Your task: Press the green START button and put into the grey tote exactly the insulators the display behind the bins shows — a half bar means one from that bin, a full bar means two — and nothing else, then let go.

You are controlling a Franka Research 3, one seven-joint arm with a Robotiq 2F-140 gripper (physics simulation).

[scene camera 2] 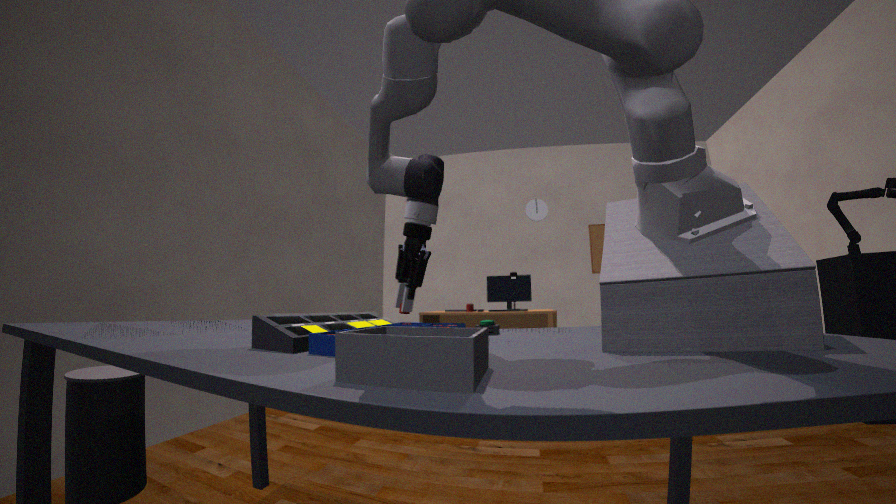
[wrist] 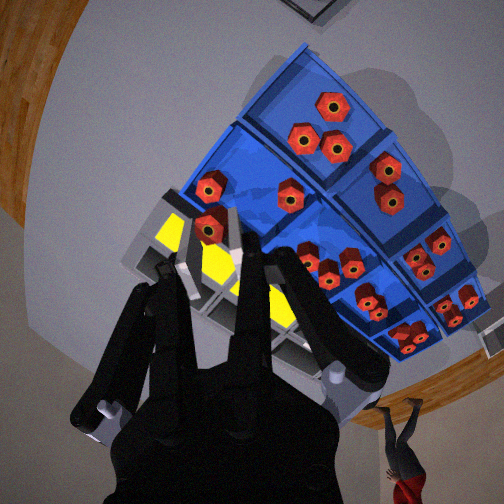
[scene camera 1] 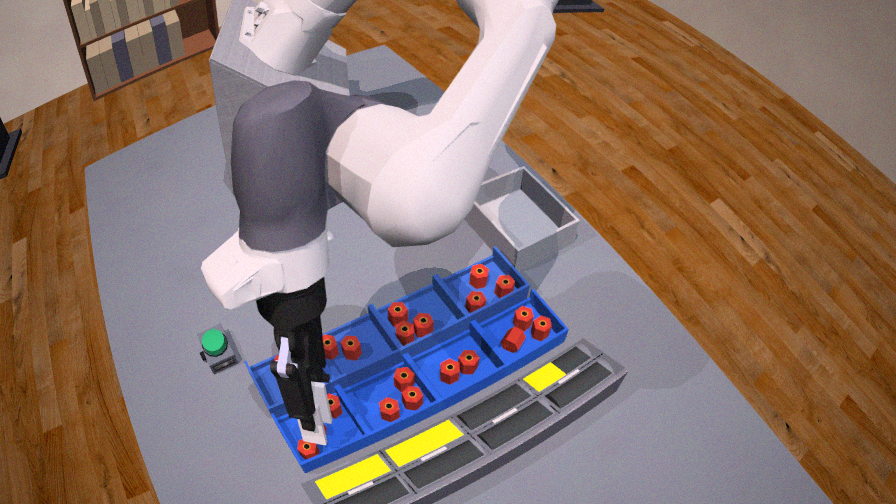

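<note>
My gripper is shut on a red hexagonal insulator and holds it above the left front compartment of the blue bin rack. The wrist view shows the insulator pinched between the two fingertips. In the side view the gripper hangs clear above the table. The display shows two full yellow bars at the left and a half bar at the right. The grey tote stands beyond the rack's right end. The green START button is left of the rack.
The other compartments hold two or three red insulators each. The arm's grey pedestal stands at the back of the table. In the side view the tote is nearest the camera, in front of the rack.
</note>
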